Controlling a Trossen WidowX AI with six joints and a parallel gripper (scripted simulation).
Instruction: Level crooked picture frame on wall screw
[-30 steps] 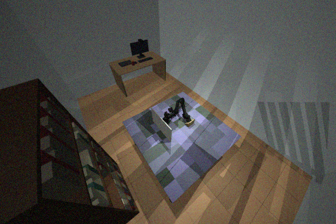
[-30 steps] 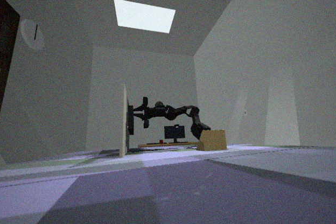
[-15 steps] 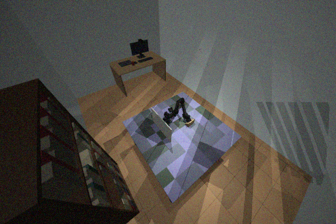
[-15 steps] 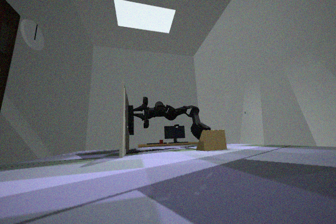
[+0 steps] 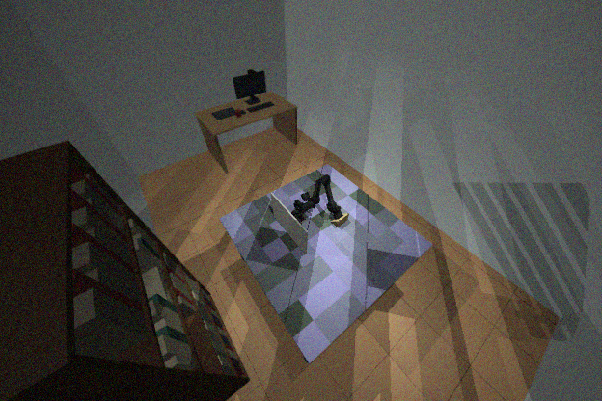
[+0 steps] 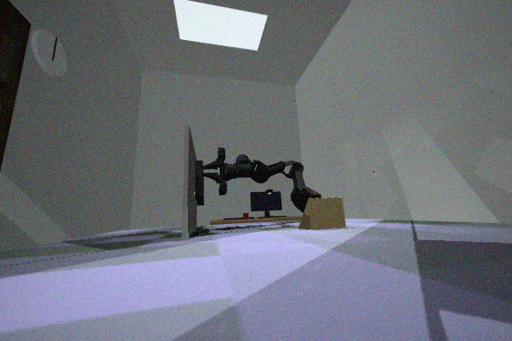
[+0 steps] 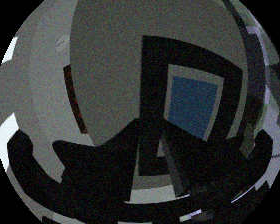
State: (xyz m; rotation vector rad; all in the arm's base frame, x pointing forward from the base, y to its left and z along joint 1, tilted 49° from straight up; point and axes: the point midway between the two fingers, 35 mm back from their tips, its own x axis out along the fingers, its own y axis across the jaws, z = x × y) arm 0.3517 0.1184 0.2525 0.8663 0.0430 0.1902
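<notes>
Now: the dark picture frame 1 cm to the left of my gripper tip and 5 cm below it. Also, from my gripper tip: wall panel: 2 cm ahead, 7 cm below.
</notes>
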